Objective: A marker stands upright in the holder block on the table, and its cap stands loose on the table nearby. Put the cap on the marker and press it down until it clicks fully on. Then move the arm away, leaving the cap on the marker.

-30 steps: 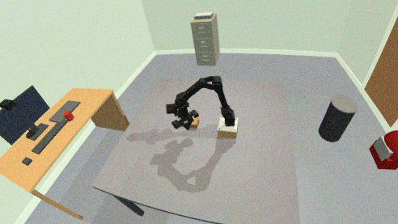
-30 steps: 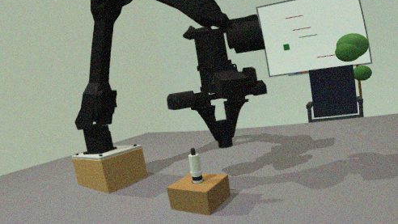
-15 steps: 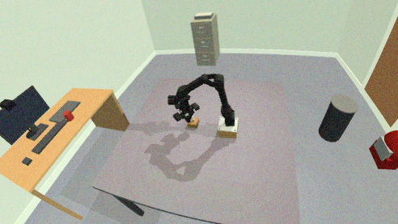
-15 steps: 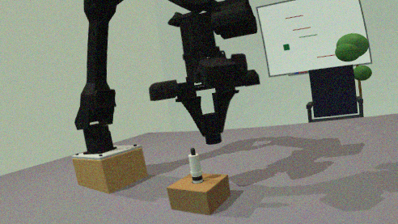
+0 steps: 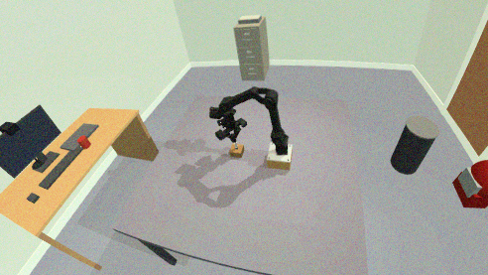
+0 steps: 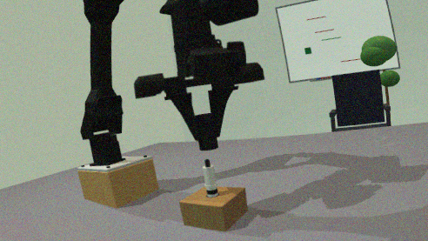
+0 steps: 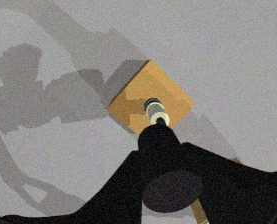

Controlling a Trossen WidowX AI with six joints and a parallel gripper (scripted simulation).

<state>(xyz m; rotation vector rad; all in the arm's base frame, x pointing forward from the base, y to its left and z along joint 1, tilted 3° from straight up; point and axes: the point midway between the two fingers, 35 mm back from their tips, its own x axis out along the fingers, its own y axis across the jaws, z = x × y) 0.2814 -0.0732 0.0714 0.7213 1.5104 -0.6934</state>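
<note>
Now: the tan holder block 10 mm to the right of my gripper tip and 110 mm below it. Round my gripper tip: black cap (10 mm above).
</note>
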